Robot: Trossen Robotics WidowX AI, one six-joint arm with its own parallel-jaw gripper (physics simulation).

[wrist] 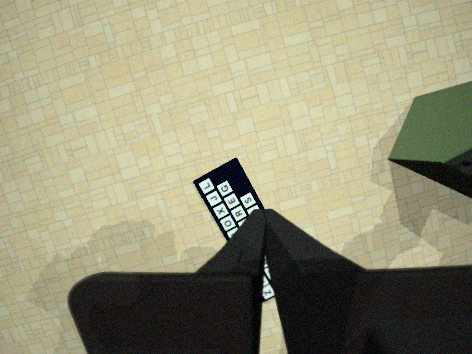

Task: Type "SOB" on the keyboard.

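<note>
A small dark keyboard with white keys lies slanted on the tiled surface at the centre. The S key shows on its right row, just up and left of the fingertips. The O key shows in its left row, left of the fingertips. Other keys that show read L, J, X, G, E, R and Z. The B key cannot be made out; the middle of the keyboard is hidden behind the fingers. My gripper is shut and empty, its tips over the keyboard in this view. Whether they touch it cannot be told.
A green block-like object with a dark underside stands at the right edge, partly cut off. Shadows fall on the tiled surface below it and at the lower left.
</note>
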